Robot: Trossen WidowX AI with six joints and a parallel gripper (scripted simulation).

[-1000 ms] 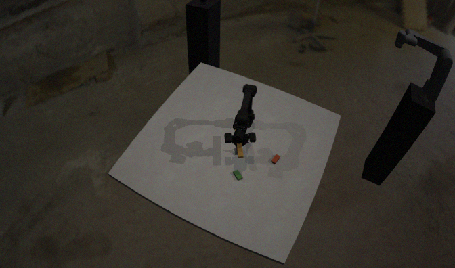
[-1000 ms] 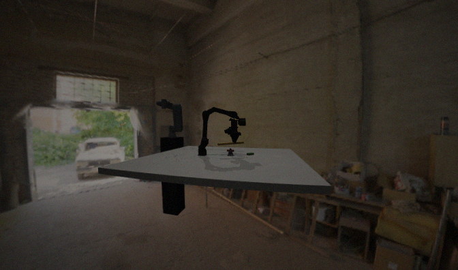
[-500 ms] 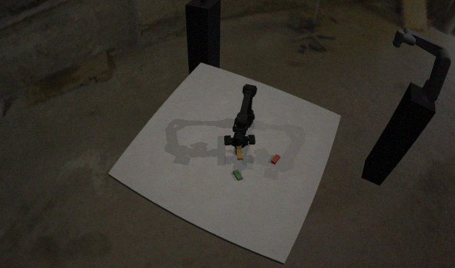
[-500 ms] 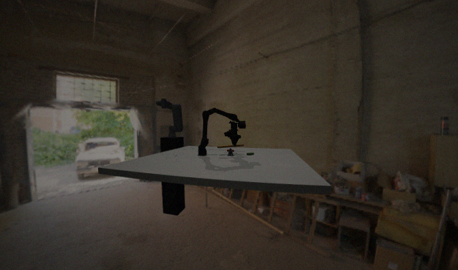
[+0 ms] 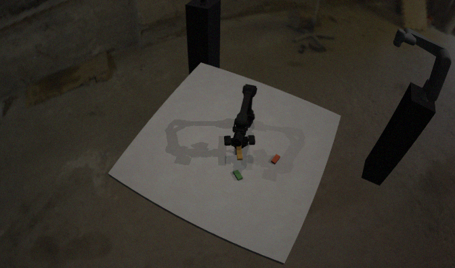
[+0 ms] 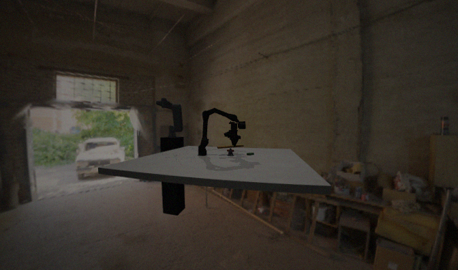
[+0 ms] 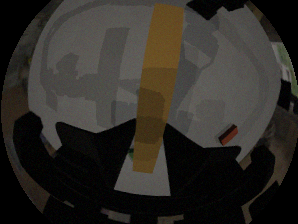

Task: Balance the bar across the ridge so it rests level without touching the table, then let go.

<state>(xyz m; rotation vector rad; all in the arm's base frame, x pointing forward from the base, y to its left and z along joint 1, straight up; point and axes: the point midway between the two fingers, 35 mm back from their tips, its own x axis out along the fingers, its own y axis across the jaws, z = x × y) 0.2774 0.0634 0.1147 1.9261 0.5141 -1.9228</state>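
Now: the bar 3 cm behind my gripper tip and 2 cm to the right of it. Round my gripper tip: green block (14 cm ahead, 7 cm to the left, 7 cm below); orange-red block (8 cm behind, 24 cm to the left, 7 cm below).
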